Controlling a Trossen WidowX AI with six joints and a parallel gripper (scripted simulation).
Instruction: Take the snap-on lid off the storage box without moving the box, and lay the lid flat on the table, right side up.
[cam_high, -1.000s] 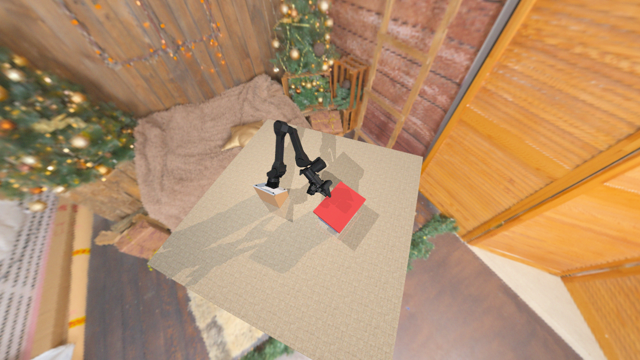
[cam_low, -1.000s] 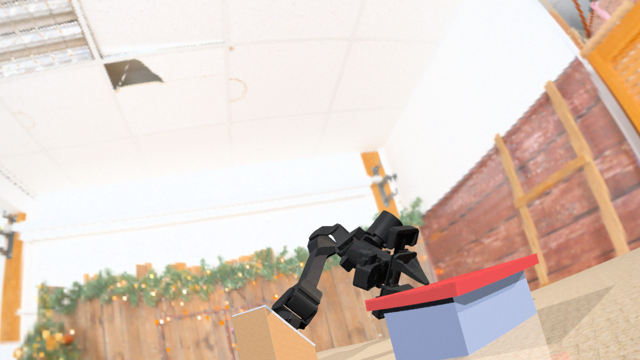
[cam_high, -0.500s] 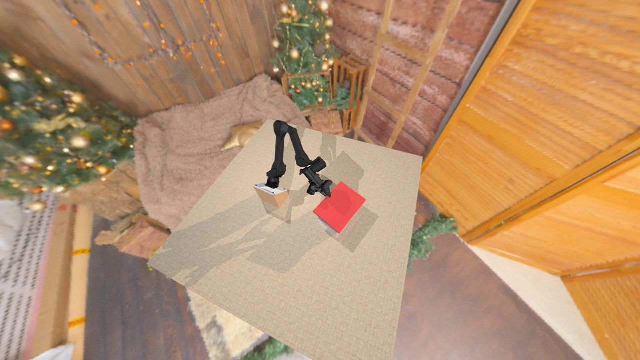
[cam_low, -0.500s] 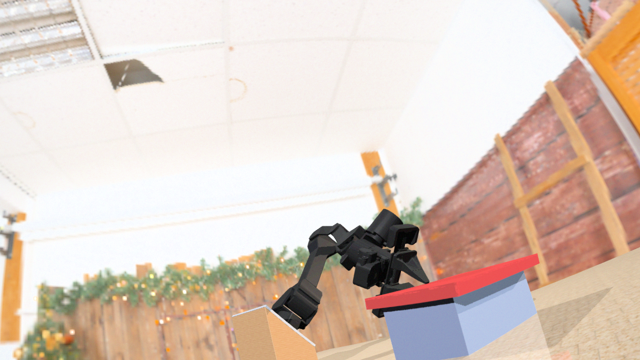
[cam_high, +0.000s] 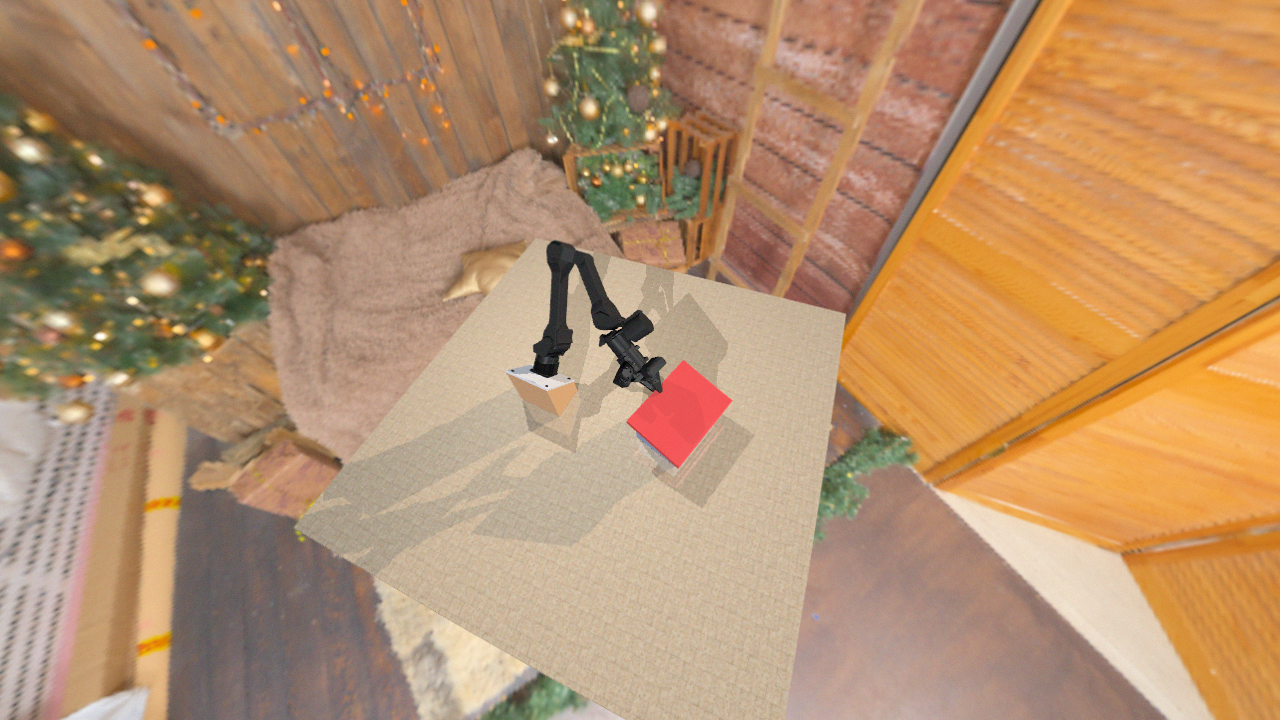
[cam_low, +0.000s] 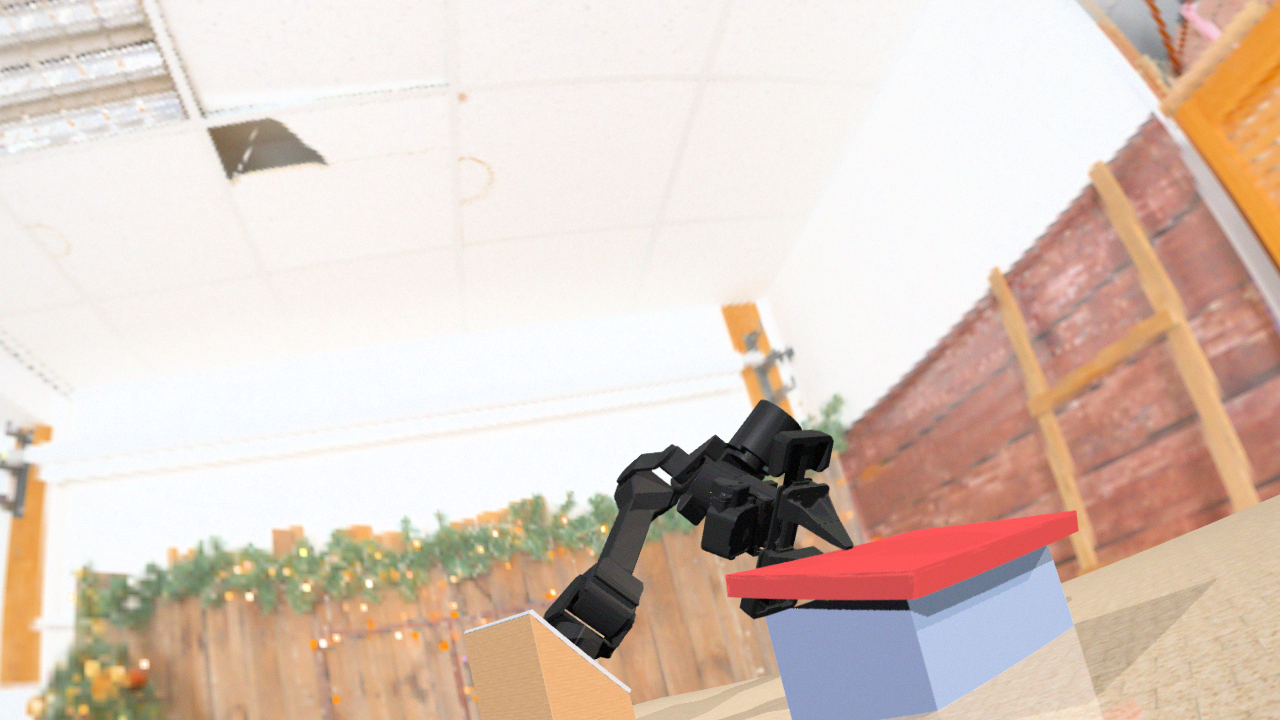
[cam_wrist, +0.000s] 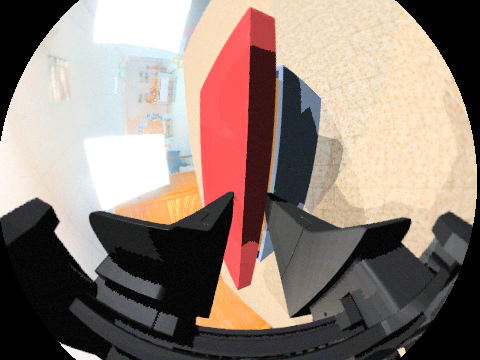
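The red lid is 80 mm ahead of my gripper tip, 20 mm to the right of it and 20 mm below it. Round my gripper tip: pale blue storage box 80 mm below, 70 mm ahead, 20 mm to the right.
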